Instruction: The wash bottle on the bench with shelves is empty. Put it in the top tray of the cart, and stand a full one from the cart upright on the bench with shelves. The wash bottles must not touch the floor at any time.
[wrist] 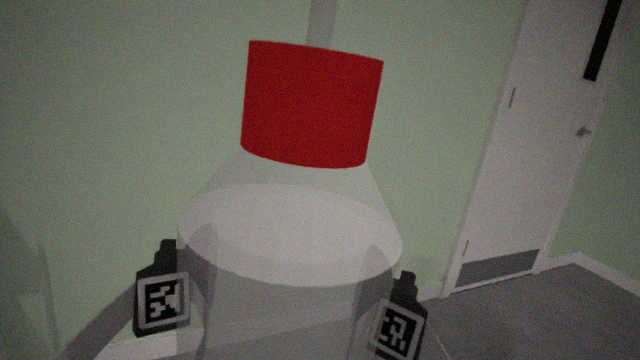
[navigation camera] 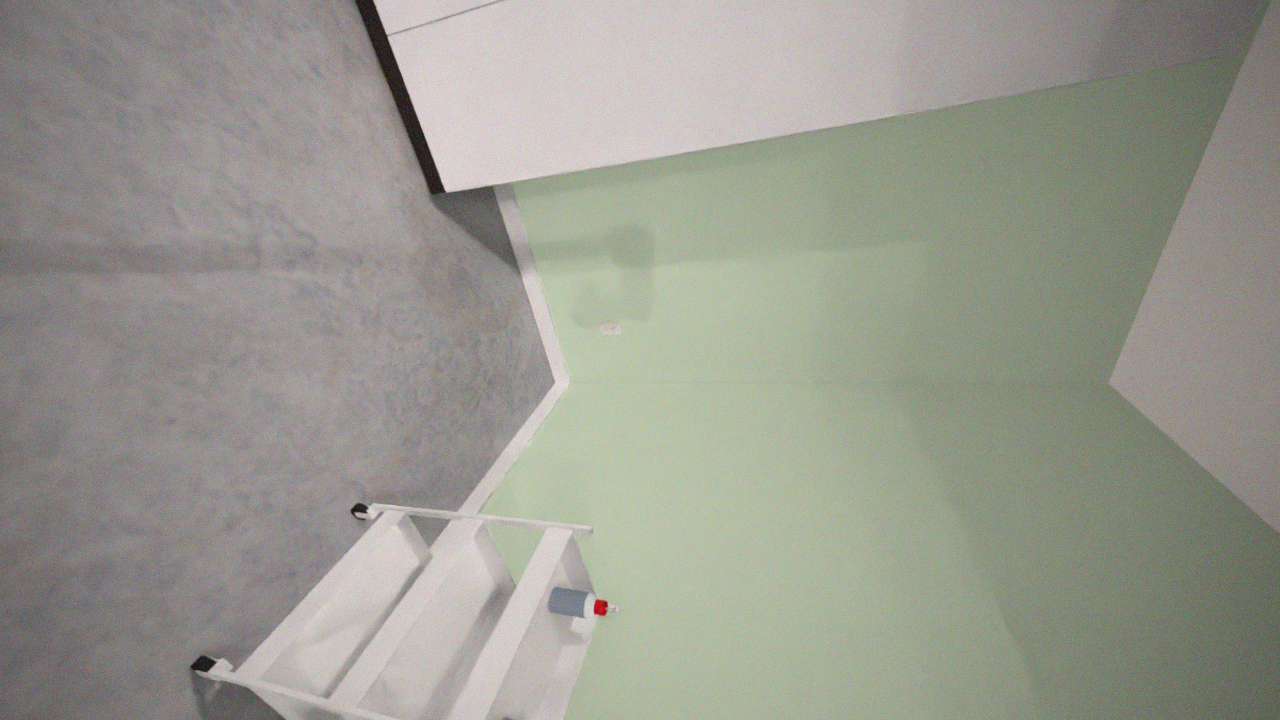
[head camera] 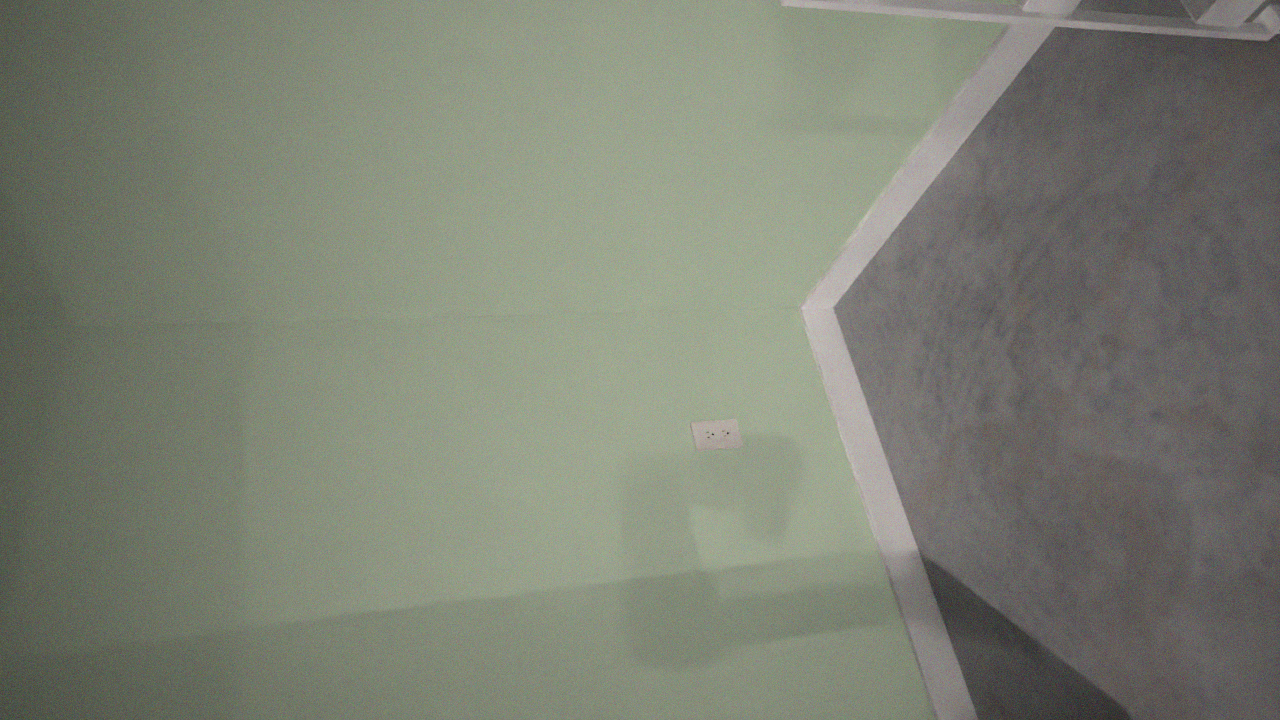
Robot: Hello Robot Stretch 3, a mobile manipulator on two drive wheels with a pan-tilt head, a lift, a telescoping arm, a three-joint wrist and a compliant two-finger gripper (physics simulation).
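Frame: origin at the robot's base, x left, y back, z up, level; metres.
Seen in the pictures: gripper, between the fingertips: (wrist: 289, 261).
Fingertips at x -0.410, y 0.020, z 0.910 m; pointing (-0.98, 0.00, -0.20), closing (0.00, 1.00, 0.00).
Offsets run from my fingertips to a thing's top centre. "spot": to the spot under its first point.
My gripper (wrist: 289, 261) is shut on a clear, colourless wash bottle {spot: dx +0.093, dy +0.003, dz +0.069 m} (wrist: 305, 215) with a red cap, which looks empty. The bottle is held nearly upright, tilted slightly in the wrist view; its lower end is out of view. The white three-tray cart (navigation camera: 510, 626) (head camera: 895, 10) stands at the lower left of the navigation view, and part of it shows at the top right edge of the head view. A wash bottle {dx -0.236, dy -1.025, dz -0.073 m} (navigation camera: 570, 602) with blue-grey contents and a red cap stands upright in the cart's top tray. The bench with shelves does not show.
A large white cabinet (navigation camera: 716, 80) with a dark base stands across from the cart. Green walls meet in a corner beyond, with a wall outlet (head camera: 716, 434) (navigation camera: 609, 328). A white door (wrist: 540, 125) shows at the right of the wrist view. Shadows fall on wall and floor.
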